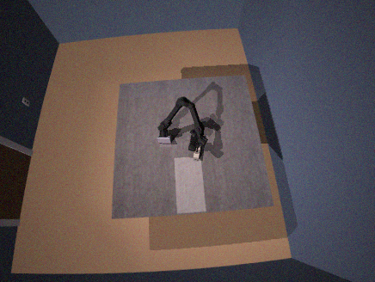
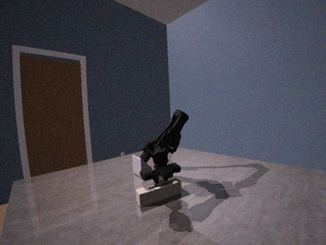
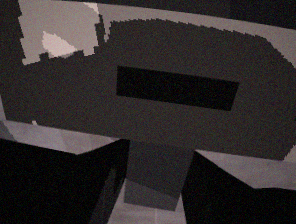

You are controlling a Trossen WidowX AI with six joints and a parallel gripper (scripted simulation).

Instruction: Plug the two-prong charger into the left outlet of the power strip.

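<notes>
The two-prong charger is 20 mm ahead of my gripper tip and 10 mm above it.
</notes>
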